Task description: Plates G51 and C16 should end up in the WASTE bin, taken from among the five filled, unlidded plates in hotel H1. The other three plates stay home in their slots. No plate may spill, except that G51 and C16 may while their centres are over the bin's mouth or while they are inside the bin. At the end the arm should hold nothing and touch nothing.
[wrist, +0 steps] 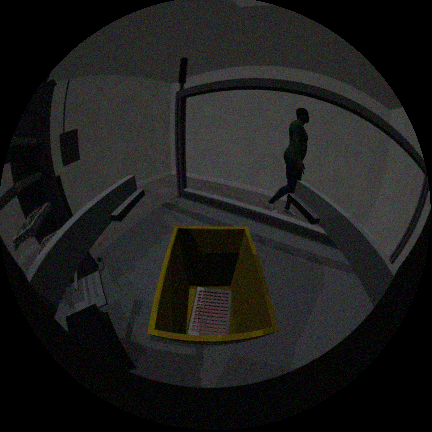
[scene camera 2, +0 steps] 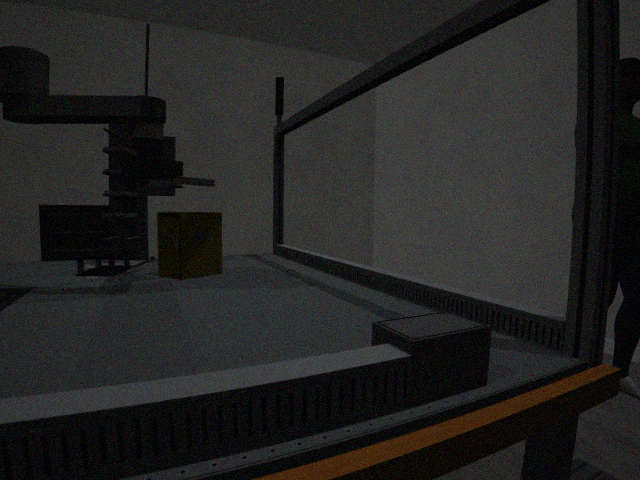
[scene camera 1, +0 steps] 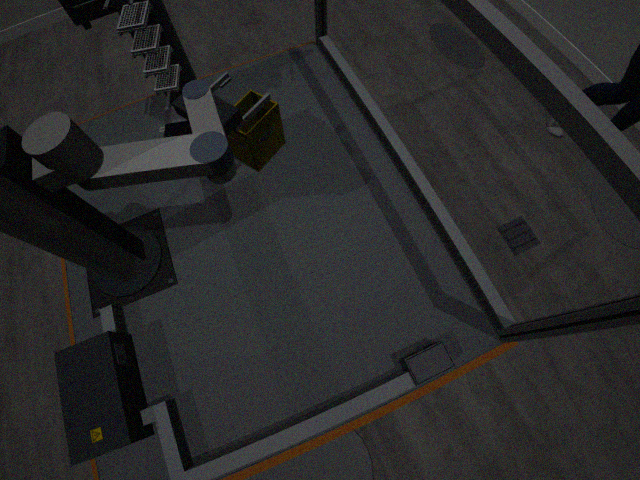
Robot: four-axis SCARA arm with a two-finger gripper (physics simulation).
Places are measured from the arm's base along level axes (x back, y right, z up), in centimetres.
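Pixels of known places: gripper, fingertip midpoint: (wrist: 217, 182) (scene camera 2: 196, 184) (scene camera 1: 247, 85); arm's base, link origin: (scene camera 1: 129, 261).
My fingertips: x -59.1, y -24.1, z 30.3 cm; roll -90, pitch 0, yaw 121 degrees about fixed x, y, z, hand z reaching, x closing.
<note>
Ahead of a thing's pixels: the offset from my fingertips to its top centre. "*": to the spot under its first point.
The yellow bin {dy +1.0, dx +2.3, dz -9.0 cm} (scene camera 1: 266, 142) (scene camera 2: 201, 248) (wrist: 215, 339) stands upright on the work surface. A white plate {dy +1.2, dx +2.3, dz -27.0 cm} (wrist: 211, 311) with reddish wells lies inside it, low down; its label and exact tilt cannot be read. My gripper (scene camera 1: 238, 94) (scene camera 2: 196, 181) (wrist: 217, 182) is open and empty above the bin, its fingers wide apart and clear of the rim. Hotel H1 (scene camera 1: 178, 49) is the dark tower at the upper left of scene camera 1. Several white plates {dy -29.6, dx +24.3, dz +6.1 cm} (scene camera 1: 146, 39) {* dy -23.4, dx +21.8, dz -2.0 cm} (wrist: 32, 224) sit in its slots, one above another; their labels are unreadable.
A black block {dy -13.0, dx +28.9, dz -22.0 cm} (scene camera 1: 177, 128) (wrist: 95, 325) stands near the hotel, left of the bin. A long low rail (scene camera 1: 413, 160) runs along the right side. A grey box {dy +90.9, dx -15.9, dz -21.5 cm} (scene camera 1: 429, 362) (scene camera 2: 431, 346) stands at the front corner. A person (wrist: 297, 145) is beyond the frame.
</note>
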